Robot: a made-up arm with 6 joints.
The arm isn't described. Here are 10 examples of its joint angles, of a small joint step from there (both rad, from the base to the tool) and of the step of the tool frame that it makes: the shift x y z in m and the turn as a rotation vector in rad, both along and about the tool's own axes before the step.
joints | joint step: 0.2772 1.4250 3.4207 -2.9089 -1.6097 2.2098 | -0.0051 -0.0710 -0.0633 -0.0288 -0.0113 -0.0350
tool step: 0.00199 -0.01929 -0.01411 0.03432 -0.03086 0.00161
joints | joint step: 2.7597 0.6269 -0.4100 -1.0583 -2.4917 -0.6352 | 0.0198 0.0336 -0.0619 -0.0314 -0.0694 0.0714
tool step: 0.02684 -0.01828 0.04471 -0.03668 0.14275 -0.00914
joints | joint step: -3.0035 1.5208 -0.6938 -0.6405 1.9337 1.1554 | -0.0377 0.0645 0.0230 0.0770 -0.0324 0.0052
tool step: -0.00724 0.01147 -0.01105 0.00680 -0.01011 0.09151
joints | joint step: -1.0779 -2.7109 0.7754 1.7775 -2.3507 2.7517 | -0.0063 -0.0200 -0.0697 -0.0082 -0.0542 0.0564
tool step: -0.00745 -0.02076 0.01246 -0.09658 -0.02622 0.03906
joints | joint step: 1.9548 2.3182 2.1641 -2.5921 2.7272 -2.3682 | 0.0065 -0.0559 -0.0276 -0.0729 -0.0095 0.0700
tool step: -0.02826 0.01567 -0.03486 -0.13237 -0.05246 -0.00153
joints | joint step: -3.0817 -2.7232 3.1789 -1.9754 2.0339 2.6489 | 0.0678 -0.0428 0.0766 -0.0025 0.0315 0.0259
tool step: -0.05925 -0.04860 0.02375 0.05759 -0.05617 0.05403
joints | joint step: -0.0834 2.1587 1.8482 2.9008 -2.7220 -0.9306 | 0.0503 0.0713 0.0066 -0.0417 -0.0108 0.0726
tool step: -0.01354 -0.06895 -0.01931 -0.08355 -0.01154 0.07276
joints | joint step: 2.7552 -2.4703 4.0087 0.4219 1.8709 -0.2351 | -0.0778 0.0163 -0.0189 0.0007 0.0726 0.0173
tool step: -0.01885 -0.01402 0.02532 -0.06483 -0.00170 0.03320
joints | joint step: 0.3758 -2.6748 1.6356 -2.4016 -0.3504 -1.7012 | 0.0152 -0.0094 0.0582 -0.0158 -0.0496 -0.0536
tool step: 0.01716 -0.02928 -0.03034 0.03699 0.03080 -0.10230
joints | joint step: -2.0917 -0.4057 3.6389 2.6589 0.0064 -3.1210 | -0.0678 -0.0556 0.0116 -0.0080 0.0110 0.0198
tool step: 0.00293 0.04369 0.02514 0.04203 -0.03164 0.06673
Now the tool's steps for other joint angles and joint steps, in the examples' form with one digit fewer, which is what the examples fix.
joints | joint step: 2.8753 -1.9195 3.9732 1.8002 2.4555 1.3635 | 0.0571 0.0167 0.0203 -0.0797 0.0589 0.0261
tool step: 0.0056 -0.0049 -0.0080 -0.0803 0.0030 -0.1128
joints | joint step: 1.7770 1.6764 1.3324 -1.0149 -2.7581 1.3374 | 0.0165 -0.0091 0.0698 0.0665 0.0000 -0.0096
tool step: -0.0194 0.0323 0.0458 0.0480 0.0857 -0.0525
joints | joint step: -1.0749 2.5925 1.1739 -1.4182 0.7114 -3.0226 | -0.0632 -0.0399 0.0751 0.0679 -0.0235 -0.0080
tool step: 0.0307 -0.0750 -0.0298 0.0746 0.0208 -0.0866
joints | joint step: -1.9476 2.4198 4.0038 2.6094 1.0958 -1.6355 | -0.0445 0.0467 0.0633 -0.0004 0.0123 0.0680
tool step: -0.0199 0.0034 0.0035 -0.0962 0.0351 -0.0026
